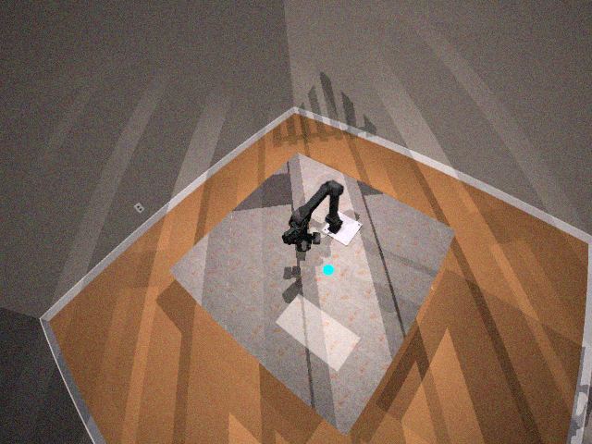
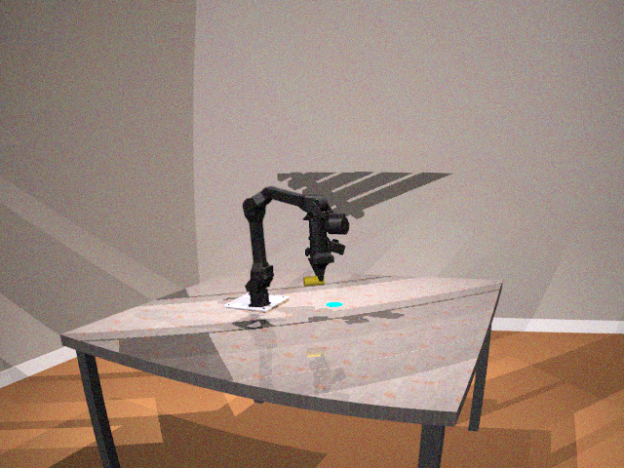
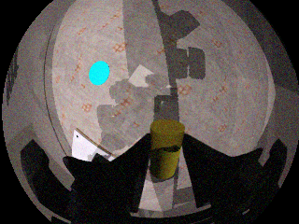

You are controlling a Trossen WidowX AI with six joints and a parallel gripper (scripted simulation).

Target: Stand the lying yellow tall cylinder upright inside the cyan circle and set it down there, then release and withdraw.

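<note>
Right now the cyan circle is 30 mm behind my gripper tip, 160 mm to the left of it and 130 mm below it. Also, from my gripper tip: yellow tall cylinder (20 mm behind, 10 mm to the right).
</note>
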